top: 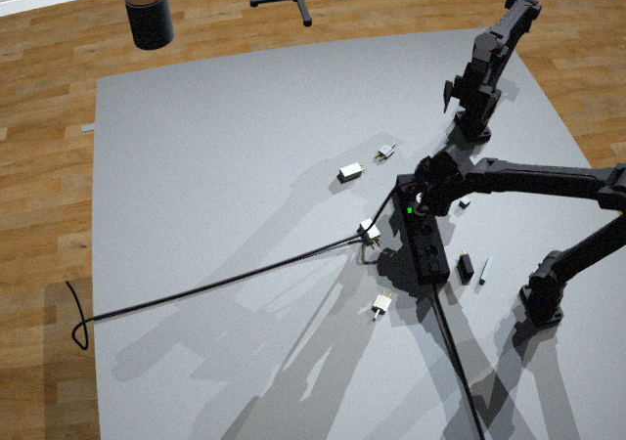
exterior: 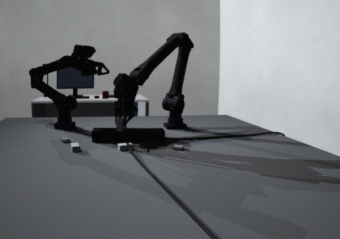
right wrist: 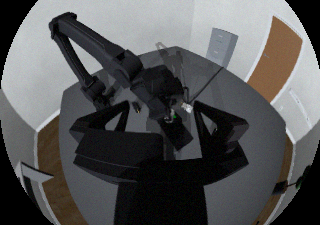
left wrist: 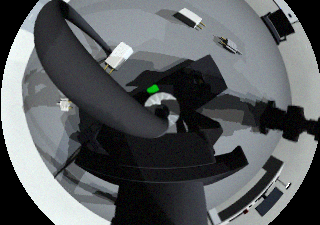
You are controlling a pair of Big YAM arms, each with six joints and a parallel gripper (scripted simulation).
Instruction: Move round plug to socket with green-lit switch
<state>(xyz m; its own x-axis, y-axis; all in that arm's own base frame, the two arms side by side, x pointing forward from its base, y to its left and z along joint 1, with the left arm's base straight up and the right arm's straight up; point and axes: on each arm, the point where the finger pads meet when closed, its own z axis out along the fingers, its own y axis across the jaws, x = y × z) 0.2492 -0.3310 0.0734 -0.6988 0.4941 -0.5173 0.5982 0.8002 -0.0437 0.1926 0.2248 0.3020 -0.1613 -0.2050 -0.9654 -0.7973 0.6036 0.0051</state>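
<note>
The round white plug is right at my left hand. The rest, counted from my left hand: thin grey bar: 18 cm to the left, 15 cm behind, 7 cm below; small cube: 15 cm behind, 7 cm below, 4 cm to the right; black adapter: 15 cm to the left, 9 cm behind, 6 cm below.
</note>
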